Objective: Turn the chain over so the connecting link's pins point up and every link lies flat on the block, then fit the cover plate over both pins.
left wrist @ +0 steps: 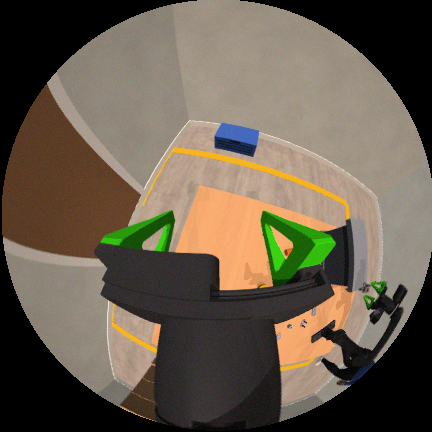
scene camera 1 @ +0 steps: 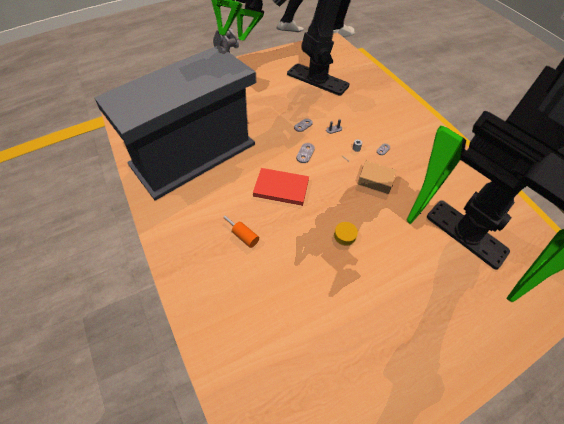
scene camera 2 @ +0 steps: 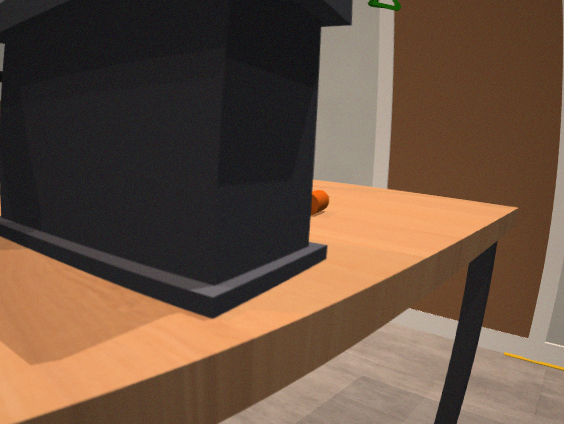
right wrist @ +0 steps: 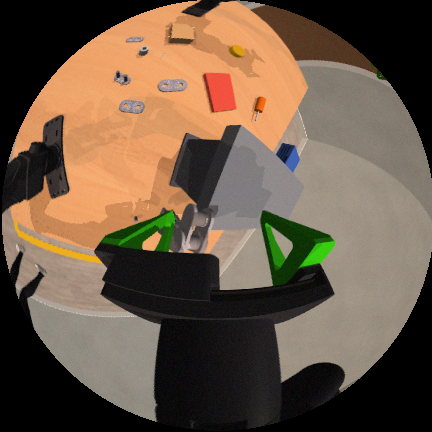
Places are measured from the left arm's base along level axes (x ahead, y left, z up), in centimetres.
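Pixels of known places: left gripper, fingertip midpoint: (left wrist: pixel 217 214) (scene camera 1: pixel 457 260) (scene camera 2: pixel 396 1); right gripper, fingertip midpoint: (left wrist: pixel 367 289) (scene camera 1: pixel 232 37) (right wrist: pixel 217 214); left arm's base at its link origin: (scene camera 1: pixel 467 234); right arm's base at its link origin: (left wrist: pixel 323 330) (scene camera 1: pixel 317 80) (right wrist: pixel 53 156).
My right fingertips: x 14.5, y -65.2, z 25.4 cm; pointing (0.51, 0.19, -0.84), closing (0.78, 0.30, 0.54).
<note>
For each thing: its top centre in the pictures, then the offset to it from my right fingertips.
- grey metal chain at its top centre: (right wrist: pixel 197 247) (scene camera 1: pixel 224 29) (left wrist: pixel 370 288) dy -4.4, dx -1.1, dz -0.1 cm
- dark block at its top centre: (right wrist: pixel 274 199) (scene camera 1: pixel 175 83) (left wrist: pixel 360 253) dy +1.9, dx +17.3, dz -3.4 cm
- small plate with two upright pins, top centre: (scene camera 1: pixel 335 120) (right wrist: pixel 121 73) dy +20.6, dx -17.5, dz -22.2 cm
- red slab at its top centre: (scene camera 1: pixel 281 184) (right wrist: pixel 221 90) dy +25.9, dx +8.1, dz -23.9 cm
- orange-handled tool at its top centre: (scene camera 2: pixel 310 192) (scene camera 1: pixel 238 225) (right wrist: pixel 261 108) dy +28.7, dx +23.6, dz -22.4 cm
- yellow disc at its top centre: (scene camera 1: pixel 346 231) (right wrist: pixel 238 49) dy +45.3, dx +7.1, dz -23.5 cm
- tan block at its top centre: (scene camera 1: pixel 378 173) dy +40.2, dx -11.0, dz -22.4 cm
- small grey cylinder at its top centre: (scene camera 1: pixel 358 142) dy +29.7, dx -16.3, dz -23.0 cm
The grey metal chain (scene camera 1: pixel 225 42) (right wrist: pixel 198 220) is bunched with tilted links at the edge of the dark block (scene camera 1: pixel 150 100) (scene camera 2: pixel 150 150) (right wrist: pixel 250 175); its pins are too unclear to tell. My right gripper (scene camera 1: pixel 232 36) (right wrist: pixel 217 214) is open just above the chain, with its fingers apart and gripping nothing. My left gripper (scene camera 1: pixel 460 260) (left wrist: pixel 217 214) is open and empty, high over the table at the right of scene camera 1. A small plate with two upright pins (scene camera 1: pixel 334 128) (right wrist: pixel 122 78) and several oval two-hole plates lie on the table; I cannot tell which is the cover plate.
A red slab (scene camera 1: pixel 281 186) (right wrist: pixel 220 92), an orange-handled tool (scene camera 1: pixel 245 234) (scene camera 2: pixel 320 201) (right wrist: pixel 260 104), a yellow disc (scene camera 1: pixel 346 233) (right wrist: pixel 237 50), a tan block (scene camera 1: pixel 377 175) (right wrist: pixel 181 33) and a small grey cylinder (scene camera 1: pixel 357 145) (right wrist: pixel 144 50) are on the table. The dark block stands near the table edge.
</note>
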